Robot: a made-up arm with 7 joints.
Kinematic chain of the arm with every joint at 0, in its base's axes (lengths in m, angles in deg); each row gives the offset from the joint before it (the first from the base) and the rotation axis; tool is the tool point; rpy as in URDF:
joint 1: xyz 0 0 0.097 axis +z
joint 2: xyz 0 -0.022 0.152 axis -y
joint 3: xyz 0 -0.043 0.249 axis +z
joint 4: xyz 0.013 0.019 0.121 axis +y
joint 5: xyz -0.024 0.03 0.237 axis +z
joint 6: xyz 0 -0.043 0.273 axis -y
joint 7: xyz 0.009 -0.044 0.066 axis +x
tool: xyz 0 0 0 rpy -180 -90 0
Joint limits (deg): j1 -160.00..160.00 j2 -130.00..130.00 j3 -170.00..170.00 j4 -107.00..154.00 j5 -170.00..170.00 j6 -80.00..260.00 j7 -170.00..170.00
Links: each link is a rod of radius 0.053 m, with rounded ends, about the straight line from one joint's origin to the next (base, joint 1, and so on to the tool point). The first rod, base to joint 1, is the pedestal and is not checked.
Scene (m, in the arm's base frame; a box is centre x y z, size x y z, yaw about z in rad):
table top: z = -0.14
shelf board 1: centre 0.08 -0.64 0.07 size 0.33 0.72 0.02 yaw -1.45
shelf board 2: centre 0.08 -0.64 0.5 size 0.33 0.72 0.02 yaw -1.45
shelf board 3: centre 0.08 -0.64 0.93 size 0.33 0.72 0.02 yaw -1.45
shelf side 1: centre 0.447 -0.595 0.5 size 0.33 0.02 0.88 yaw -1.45
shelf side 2: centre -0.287 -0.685 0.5 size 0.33 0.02 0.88 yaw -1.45
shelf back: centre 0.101 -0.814 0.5 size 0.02 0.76 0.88 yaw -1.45
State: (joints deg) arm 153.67 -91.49 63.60 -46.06 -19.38 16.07 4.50
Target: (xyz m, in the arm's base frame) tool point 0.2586 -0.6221 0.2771
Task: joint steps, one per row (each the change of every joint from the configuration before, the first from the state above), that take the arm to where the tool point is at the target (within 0.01 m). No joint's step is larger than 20 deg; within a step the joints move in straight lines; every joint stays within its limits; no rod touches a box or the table.
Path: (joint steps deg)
1: -16.41 11.73 -9.76 18.84 3.06 -4.29 0.00
2: -16.41 11.74 -9.76 18.83 3.07 -4.28 0.00
3: -16.40 11.73 -9.77 18.84 3.06 -4.29 0.00
4: -16.41 11.74 -9.76 18.83 3.07 -4.28 0.00
5: -16.41 11.73 -9.76 18.84 3.06 -4.29 0.00
6: -16.41 11.73 -9.76 18.84 3.06 -4.28 0.00
7: -16.41 11.74 -9.77 18.83 3.07 -4.29 0.00
8: -16.40 11.73 -9.76 18.84 3.06 -4.28 0.00
9: -16.41 11.73 -9.76 18.83 3.07 -4.29 0.00
10: -16.41 11.74 -9.76 18.84 3.06 -4.28 0.00
11: 2.40 -19.43 -9.43 -9.26 -2.68 5.61 0.00
12: 2.40 -19.43 -9.42 -9.27 -2.67 5.61 0.00
13: 2.40 -19.43 -9.43 -9.26 -2.68 5.60 0.00
14: 2.40 -19.43 -9.42 -9.27 -2.67 5.61 0.00

